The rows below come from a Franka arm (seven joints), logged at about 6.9 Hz.
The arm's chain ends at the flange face. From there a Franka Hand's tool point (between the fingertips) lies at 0.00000 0.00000 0.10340 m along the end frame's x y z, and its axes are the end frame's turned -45 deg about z.
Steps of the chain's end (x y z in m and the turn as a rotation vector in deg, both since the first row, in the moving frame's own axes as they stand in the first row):
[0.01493, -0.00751, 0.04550, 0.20, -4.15, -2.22]
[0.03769, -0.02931, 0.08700, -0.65, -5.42, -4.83]
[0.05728, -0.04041, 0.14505, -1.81, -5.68, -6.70]
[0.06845, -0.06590, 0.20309, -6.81, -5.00, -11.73]
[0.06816, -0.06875, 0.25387, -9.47, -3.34, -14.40]
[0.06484, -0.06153, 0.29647, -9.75, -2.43, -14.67]
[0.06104, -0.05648, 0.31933, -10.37, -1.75, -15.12]
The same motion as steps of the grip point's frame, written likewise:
[0.01073, -0.00020, 0.04523, 3.08, -2.79, -2.22]
[0.03939, 0.00018, 0.08653, 3.37, -4.29, -4.83]
[0.05927, 0.00757, 0.14449, 2.74, -5.30, -6.70]
[0.08032, 0.00562, 0.20197, -1.28, -8.35, -11.73]
[0.08169, 0.00932, 0.25229, -4.33, -9.06, -14.40]
[0.07525, 0.01351, 0.29489, -5.18, -8.61, -14.67]
[0.06934, 0.01606, 0.31760, -6.10, -8.57, -15.12]

